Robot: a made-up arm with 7 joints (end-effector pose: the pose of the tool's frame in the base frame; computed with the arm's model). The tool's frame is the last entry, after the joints. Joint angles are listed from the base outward.
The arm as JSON. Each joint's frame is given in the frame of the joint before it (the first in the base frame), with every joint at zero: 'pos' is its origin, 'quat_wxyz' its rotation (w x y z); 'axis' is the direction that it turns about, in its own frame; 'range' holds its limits. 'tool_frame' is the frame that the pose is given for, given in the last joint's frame.
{
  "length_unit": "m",
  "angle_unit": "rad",
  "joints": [
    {
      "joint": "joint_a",
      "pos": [
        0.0,
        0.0,
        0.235
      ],
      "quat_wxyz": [
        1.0,
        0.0,
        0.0,
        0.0
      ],
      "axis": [
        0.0,
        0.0,
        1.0
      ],
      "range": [
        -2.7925,
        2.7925
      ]
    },
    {
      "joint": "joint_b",
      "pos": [
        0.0,
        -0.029,
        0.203
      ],
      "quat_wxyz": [
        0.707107,
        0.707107,
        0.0,
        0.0
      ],
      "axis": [
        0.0,
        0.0,
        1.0
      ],
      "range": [
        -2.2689,
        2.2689
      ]
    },
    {
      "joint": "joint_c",
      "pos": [
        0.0,
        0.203,
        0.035
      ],
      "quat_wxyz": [
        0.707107,
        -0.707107,
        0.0,
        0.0
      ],
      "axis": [
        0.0,
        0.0,
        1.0
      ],
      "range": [
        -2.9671,
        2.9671
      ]
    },
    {
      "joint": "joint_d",
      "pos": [
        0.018,
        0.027,
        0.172
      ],
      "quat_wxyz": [
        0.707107,
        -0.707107,
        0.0,
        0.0
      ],
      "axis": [
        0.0,
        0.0,
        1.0
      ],
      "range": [
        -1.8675,
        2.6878
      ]
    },
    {
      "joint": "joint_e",
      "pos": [
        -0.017,
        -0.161,
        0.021
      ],
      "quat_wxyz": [
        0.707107,
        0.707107,
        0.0,
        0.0
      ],
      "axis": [
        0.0,
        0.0,
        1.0
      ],
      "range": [
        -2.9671,
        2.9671
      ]
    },
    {
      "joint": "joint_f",
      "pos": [
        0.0,
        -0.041,
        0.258
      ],
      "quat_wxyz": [
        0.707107,
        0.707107,
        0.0,
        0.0
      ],
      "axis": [
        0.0,
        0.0,
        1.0
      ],
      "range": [
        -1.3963,
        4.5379
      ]
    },
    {
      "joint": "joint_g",
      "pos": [
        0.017,
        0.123,
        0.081
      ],
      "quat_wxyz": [
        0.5,
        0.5,
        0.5,
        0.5
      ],
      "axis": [
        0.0,
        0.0,
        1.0
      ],
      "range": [
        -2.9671,
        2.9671
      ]
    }
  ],
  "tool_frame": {
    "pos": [
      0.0,
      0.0,
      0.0
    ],
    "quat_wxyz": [
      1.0,
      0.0,
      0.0,
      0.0
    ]
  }
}
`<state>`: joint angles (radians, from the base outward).
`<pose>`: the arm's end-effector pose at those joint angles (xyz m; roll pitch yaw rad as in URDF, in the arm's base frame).
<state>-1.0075 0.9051 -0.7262 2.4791 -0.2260 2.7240 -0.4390</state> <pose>-0.2768 -0.1285 0.7027 -0.0976 -0.6241 1.3523</pose>
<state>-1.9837 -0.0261 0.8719 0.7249 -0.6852 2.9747 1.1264</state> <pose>-0.0308 -0.1130 1.1167 0.8583 -0.0978 2.7493</pose>
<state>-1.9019 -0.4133 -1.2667 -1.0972 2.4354 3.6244 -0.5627</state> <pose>0.1040 -0.3515 0.8963 -0.5234 0.9710 2.0289</pose>
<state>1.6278 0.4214 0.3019 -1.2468 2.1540 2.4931 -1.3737</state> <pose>0.1266 -0.4740 0.8875 0.9043 0.7145 0.6240</pose>
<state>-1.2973 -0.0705 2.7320 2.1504 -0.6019 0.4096 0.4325</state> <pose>0.0474 0.4911 0.6460 2.6251 -0.0519 1.2927</pose>
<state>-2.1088 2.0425 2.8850 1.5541 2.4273 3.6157 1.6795</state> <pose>-0.0470 0.2028 -0.0339 -0.5995 -0.0566 -2.8414</pose>
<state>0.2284 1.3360 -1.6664 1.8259 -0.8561 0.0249 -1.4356</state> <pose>-0.1975 -0.6880 0.4220 -2.9249 -0.4787 0.2232</pose>
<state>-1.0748 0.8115 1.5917 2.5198 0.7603 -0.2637 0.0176</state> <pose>0.2011 0.0100 0.3581 2.7214 0.8447 -0.4370</pose>
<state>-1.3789 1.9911 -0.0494 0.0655 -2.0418 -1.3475 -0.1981</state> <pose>-0.1945 0.6645 -0.0185 -1.3152 0.3682 -3.0516</pose>
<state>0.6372 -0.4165 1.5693 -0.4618 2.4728 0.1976 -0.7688</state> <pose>0.3237 -0.0465 1.3081 1.4752 -0.1919 -0.0227</pose>
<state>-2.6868 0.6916 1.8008 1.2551 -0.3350 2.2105 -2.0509</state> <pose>0.5011 -0.0275 0.9043 -0.1628 1.1564 -0.3349</pose>
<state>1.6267 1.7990 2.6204 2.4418 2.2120 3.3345 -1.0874</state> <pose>0.1022 -0.0482 0.2278 0.3512 0.2143 -2.1025</pose>
